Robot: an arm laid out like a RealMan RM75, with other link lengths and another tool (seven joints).
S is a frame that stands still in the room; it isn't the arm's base.
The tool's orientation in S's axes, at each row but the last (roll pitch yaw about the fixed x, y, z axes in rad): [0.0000, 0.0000, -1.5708]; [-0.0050, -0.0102, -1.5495]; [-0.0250, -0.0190, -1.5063]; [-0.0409, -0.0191, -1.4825]
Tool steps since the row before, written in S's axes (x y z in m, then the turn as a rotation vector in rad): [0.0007, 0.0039, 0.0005, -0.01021, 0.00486, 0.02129]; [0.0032, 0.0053, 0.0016, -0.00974, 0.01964, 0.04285]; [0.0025, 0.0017, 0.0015, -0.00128, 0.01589, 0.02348]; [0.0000, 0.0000, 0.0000, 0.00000, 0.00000, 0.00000]
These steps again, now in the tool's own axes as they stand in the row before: [-0.0039, 0.0007, 0.0005, -0.00486, -0.01021, 0.02129]; [-0.0052, 0.0033, 0.0017, -0.01940, -0.00953, 0.04300]; [-0.0015, 0.0026, 0.0016, -0.01549, -0.00085, 0.02376]; [0.0000, 0.0000, 0.0000, 0.00000, 0.00000, 0.00000]
